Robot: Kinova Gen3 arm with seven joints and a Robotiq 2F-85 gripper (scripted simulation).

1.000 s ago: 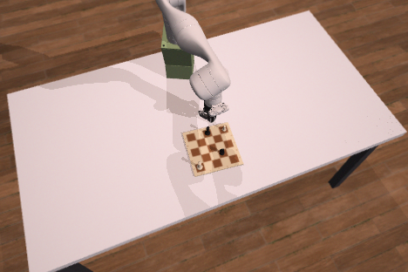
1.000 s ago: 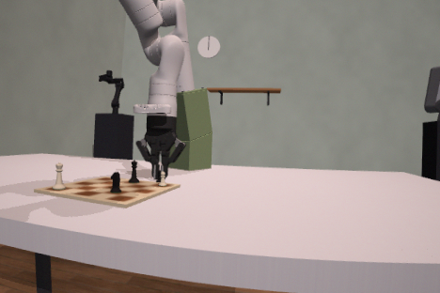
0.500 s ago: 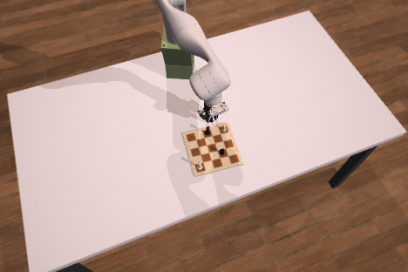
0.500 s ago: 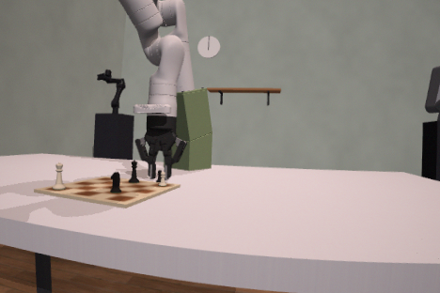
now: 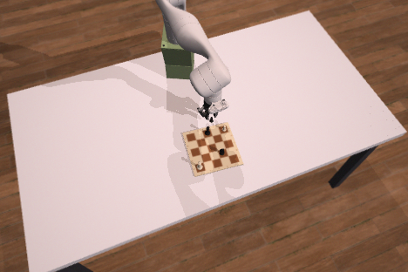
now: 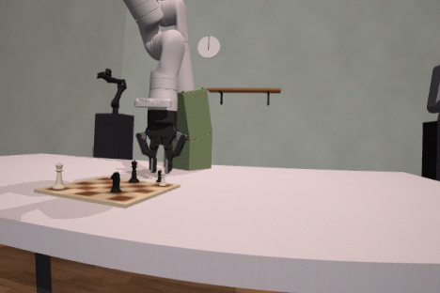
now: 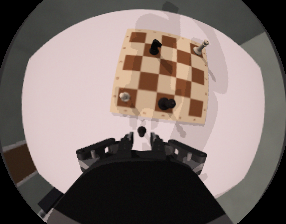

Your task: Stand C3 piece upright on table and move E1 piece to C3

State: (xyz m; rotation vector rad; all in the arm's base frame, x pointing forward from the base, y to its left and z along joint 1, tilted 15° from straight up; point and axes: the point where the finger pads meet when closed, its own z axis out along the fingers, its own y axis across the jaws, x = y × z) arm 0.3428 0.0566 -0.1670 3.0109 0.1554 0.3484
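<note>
The black pawn lies 1 cm ahead of my hand and 3 cm below it. The rest, counted from my hand: white pawn 7 cm ahead, 4 cm to the left, 2 cm below; black piece 7 cm ahead, 4 cm to the right, 1 cm below; chessboard 14 cm ahead, 4 cm to the right, 4 cm below.
</note>
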